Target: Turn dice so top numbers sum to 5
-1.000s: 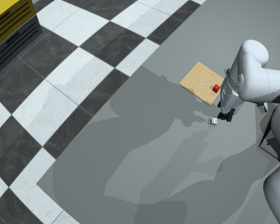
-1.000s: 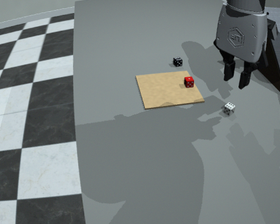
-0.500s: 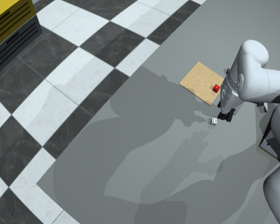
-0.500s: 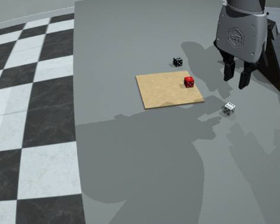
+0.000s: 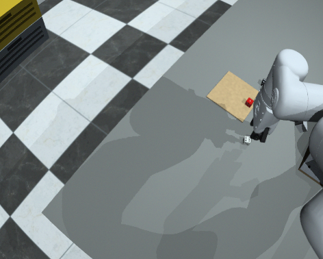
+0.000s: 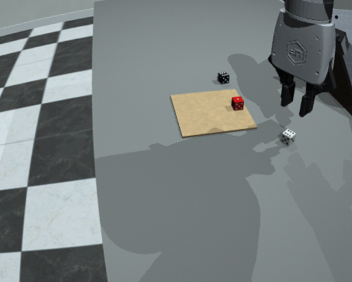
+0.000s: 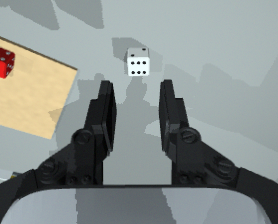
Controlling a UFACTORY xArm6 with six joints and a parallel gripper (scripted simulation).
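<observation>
The white die lies 1 cm ahead of my hand, 1 cm to the left of it and 8 cm below it. Also, from my hand: red die (8 cm ahead, 11 cm to the right, 7 cm below); then tan mat (13 cm ahead, 10 cm to the right, 9 cm below); then black die (8 cm ahead, 22 cm to the right, 8 cm below).
</observation>
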